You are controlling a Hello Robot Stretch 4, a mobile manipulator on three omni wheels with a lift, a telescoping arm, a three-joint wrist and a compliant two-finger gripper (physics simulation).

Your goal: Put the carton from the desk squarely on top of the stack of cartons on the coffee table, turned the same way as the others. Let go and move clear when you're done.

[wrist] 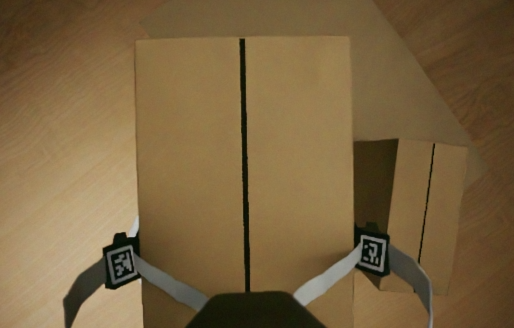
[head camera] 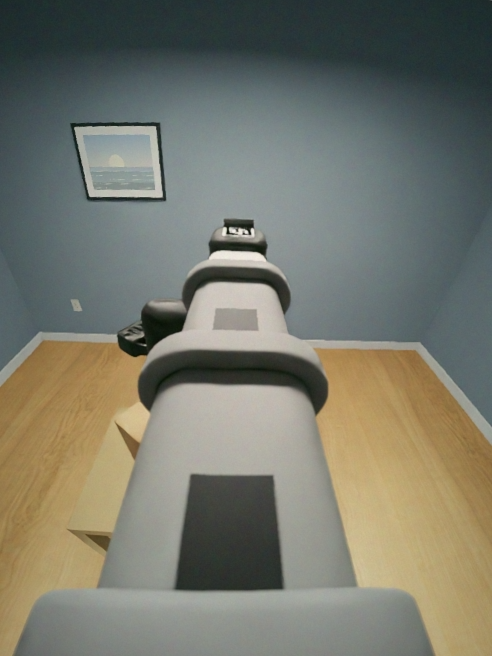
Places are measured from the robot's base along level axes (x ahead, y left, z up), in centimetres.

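Where they show: hand, its tool point: [wrist: 247, 240].
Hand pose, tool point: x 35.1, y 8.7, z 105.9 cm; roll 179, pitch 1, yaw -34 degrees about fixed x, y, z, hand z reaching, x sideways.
Note:
Each offset is from my tool point to the top centre of the thing. Level surfaces: height alone.
A tan carton {dy -0.1, dx +0.1, dz +5.1 cm} [wrist: 195, 150] with a black seam fills the middle of the wrist view. My gripper [wrist: 247, 255] is shut on it, one fingertip against each long side. Below and to the right stands the stack of cartons {dy -20.4, dx +20.3, dz -27.6 cm} [wrist: 445, 215], partly hidden by the held carton and the right finger. Its top seam leans slightly relative to the held carton's seam. The held carton is to the left of the stack's visible top, above the tan coffee table [wrist: 400, 75]. In the head view the arm hides the stack and the held carton.
In the head view a pale tan piece of furniture [head camera: 100, 492], seemingly the coffee table, shows left of the extended arm [head camera: 238, 423] and is partly hidden by it. Wooden floor {dz -108.7 cm} [head camera: 413, 476] lies around it. A framed picture [head camera: 120, 161] hangs on the blue far wall.

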